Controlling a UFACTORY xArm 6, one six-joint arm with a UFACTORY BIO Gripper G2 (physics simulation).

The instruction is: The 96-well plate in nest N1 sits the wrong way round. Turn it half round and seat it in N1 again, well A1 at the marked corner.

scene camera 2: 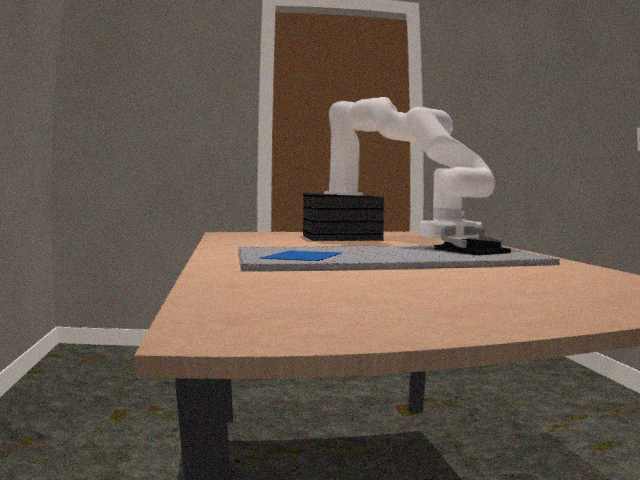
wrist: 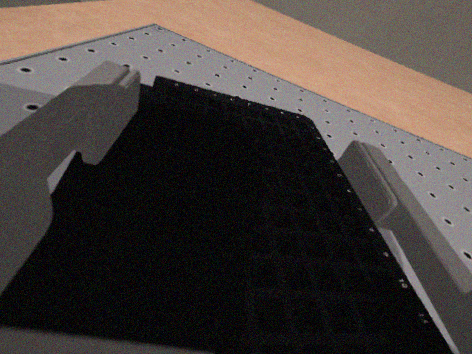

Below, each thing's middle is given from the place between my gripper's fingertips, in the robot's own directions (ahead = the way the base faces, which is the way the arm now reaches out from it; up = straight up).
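Black nest N1 (wrist: 48, 287): 20 mm below my hand, 40 mm behind it. Black 96-well plate (wrist: 233, 220): 40 mm behind my hand.
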